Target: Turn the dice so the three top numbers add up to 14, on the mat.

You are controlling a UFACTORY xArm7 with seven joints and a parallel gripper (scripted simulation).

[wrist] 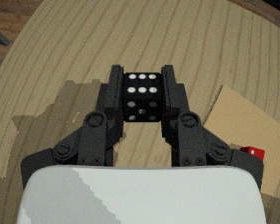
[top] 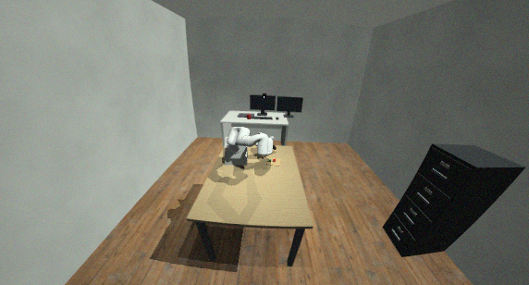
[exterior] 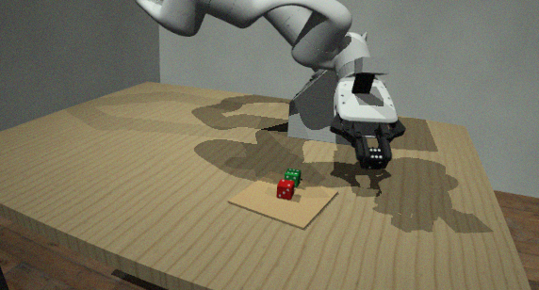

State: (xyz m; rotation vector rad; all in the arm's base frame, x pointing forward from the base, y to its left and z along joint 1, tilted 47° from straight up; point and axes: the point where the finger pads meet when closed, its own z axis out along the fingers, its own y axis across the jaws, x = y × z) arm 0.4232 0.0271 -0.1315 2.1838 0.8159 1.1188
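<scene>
My gripper is now 140 mm to the left of the red die, 90 mm above it and 10 mm past it. The rest, counted from my hand: green die (130 mm to the right, 90 mm below, 60 mm behind); then black die (10 mm below, 10 mm ahead); then tan mat (130 mm to the right, 100 mm below, 10 mm behind).
</scene>
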